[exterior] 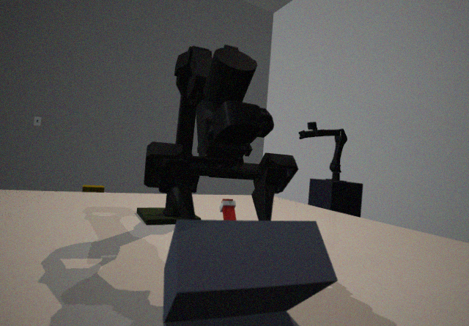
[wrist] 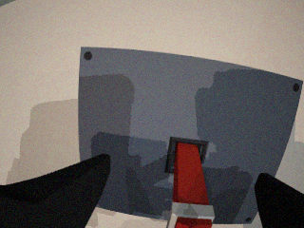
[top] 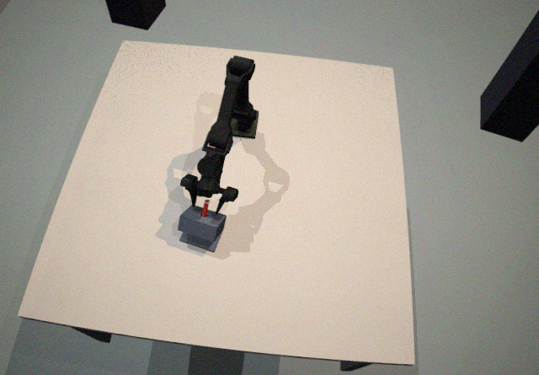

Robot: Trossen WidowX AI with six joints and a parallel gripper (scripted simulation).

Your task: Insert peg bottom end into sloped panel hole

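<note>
Right now my gripper tip is 10 mm below the red peg and 10 mm past it. Also, from my gripper tip: blue-grey sloped panel 30 mm below, 30 mm ahead.
</note>
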